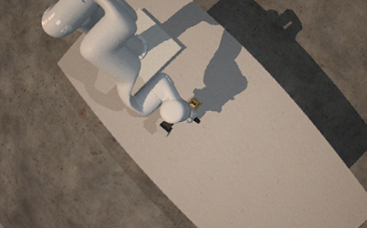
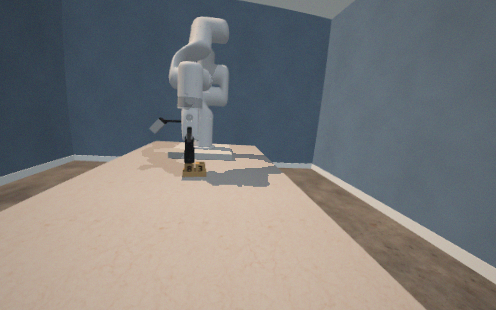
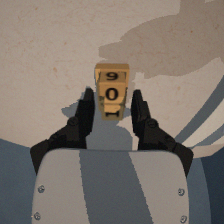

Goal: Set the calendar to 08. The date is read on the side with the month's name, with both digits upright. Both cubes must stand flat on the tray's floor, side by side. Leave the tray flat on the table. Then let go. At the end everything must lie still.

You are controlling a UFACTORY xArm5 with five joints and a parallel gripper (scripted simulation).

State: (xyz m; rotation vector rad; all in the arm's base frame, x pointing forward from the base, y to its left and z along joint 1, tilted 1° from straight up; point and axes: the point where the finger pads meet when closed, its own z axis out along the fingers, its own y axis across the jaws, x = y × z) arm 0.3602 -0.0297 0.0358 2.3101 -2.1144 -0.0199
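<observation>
Right now the wooden calendar tray is 60 mm below my hand and 20 mm to the left of it.
</observation>
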